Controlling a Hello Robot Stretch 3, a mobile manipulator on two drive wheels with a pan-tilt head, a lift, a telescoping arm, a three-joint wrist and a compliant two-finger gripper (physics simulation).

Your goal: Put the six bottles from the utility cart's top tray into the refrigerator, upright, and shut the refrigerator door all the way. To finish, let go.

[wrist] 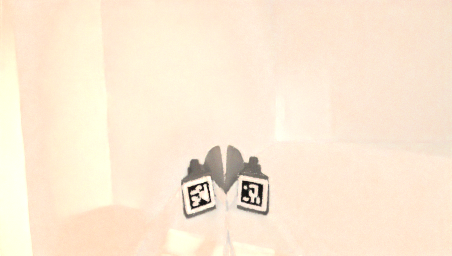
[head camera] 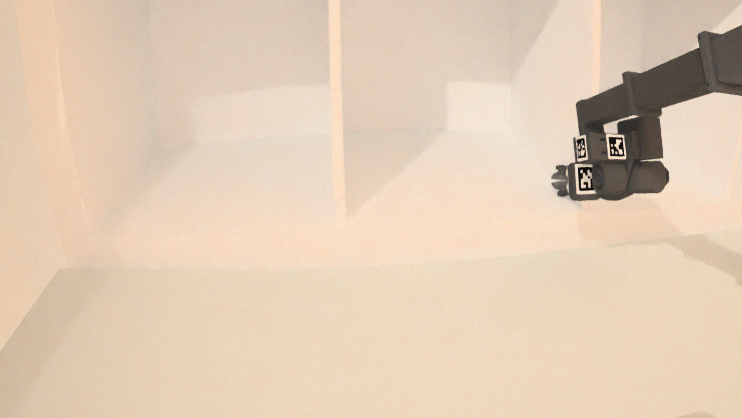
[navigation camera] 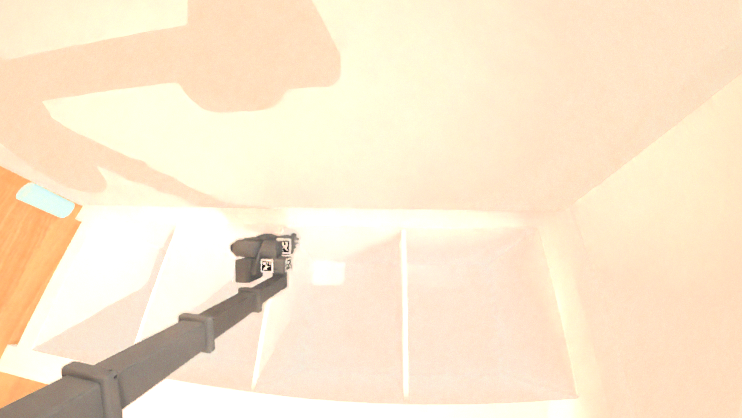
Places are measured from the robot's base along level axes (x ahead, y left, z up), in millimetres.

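Pixels of known places: gripper, fingertip midpoint: (head camera: 556, 180) (navigation camera: 296, 240).
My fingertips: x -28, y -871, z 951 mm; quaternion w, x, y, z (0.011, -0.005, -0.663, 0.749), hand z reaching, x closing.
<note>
Behind a point stands the place of what it marks.
My gripper (head camera: 559, 180) @(x -28, y -871, z 951 mm) (navigation camera: 295, 242) @(x -28, y -871, z 951 mm) (wrist: 224, 163) @(x -28, y -871, z 951 mm) is shut and empty, its two grey fingertips meeting. It is at the front edge of a pale compartmented unit (head camera: 336, 114) @(x -123, y -745, z 1323 mm) (navigation camera: 404, 311) @(x -204, y -706, z 1321 mm). This may be the refrigerator's inside, but washed-out light makes that hard to tell. Pale boards split it into compartments. The gripper's distance from the nearest board cannot be told. The refrigerator door cannot be made out for certain. The utility cart does not show, and I can make out no bottle in the compartments.
My telescoping arm (head camera: 667, 70) @(x -112, y -397, z 1019 mm) (navigation camera: 155, 347) @(x -85, y -254, z 1013 mm) reaches across the unit. A large pale surface (head camera: 363, 332) @(x 150, y -651, z 1304 mm) (navigation camera: 467, 103) @(x 256, y -430, z 1400 mm) lies alongside it, bearing arm shadows in the navigation view. A light-blue rounded object (navigation camera: 45, 200) @(x 97, y -660, z 68 mm) shows at the left, beside the wooden floor (navigation camera: 25, 259) @(x -114, y -644, z 1 mm); what it is cannot be told.
</note>
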